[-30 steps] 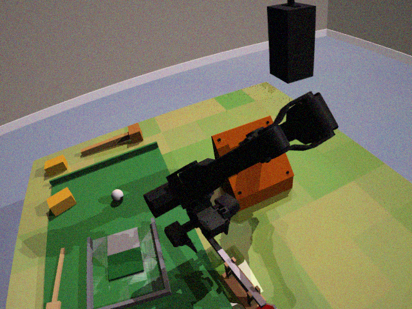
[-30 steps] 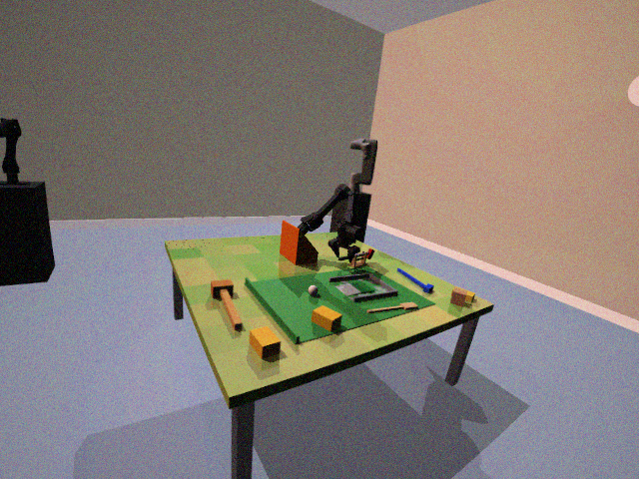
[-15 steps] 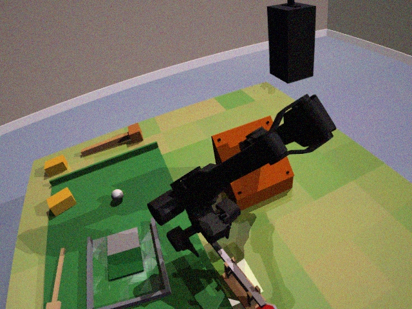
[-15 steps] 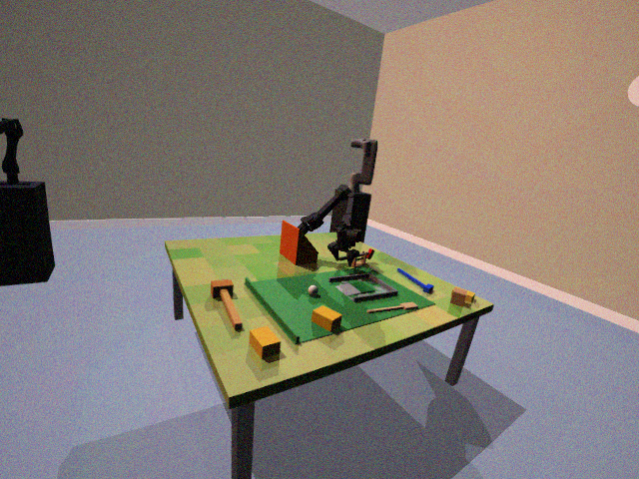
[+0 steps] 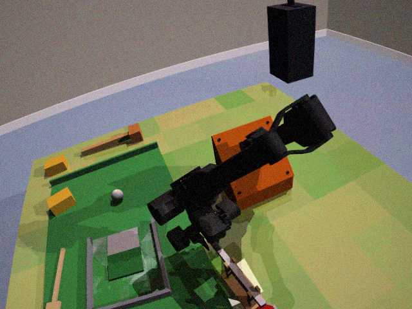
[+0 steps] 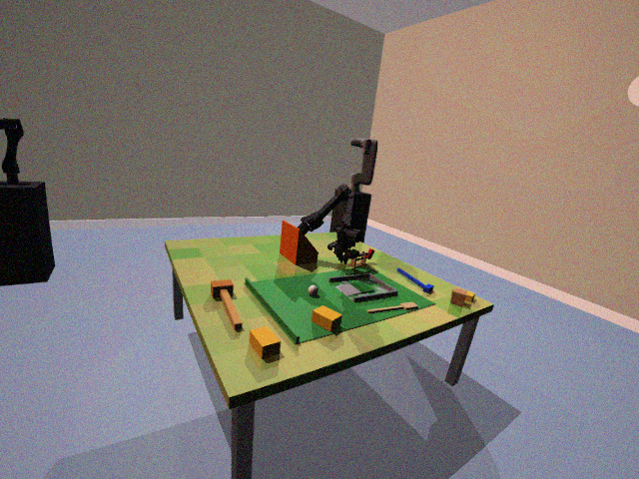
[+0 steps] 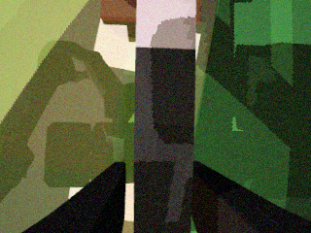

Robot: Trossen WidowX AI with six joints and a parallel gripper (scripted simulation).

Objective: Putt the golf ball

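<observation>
Now: the red putter 110 mm to the left of my gripper tip, 30 mm above it and 20 mm behind it. Also, from my gripper tip: wooden stand: 130 mm to the left, 20 mm behind; then dark green mat: 260 mm ahead, 210 mm to the right, 30 mm below; then white golf ball: 330 mm to the right, 220 mm ahead.
</observation>
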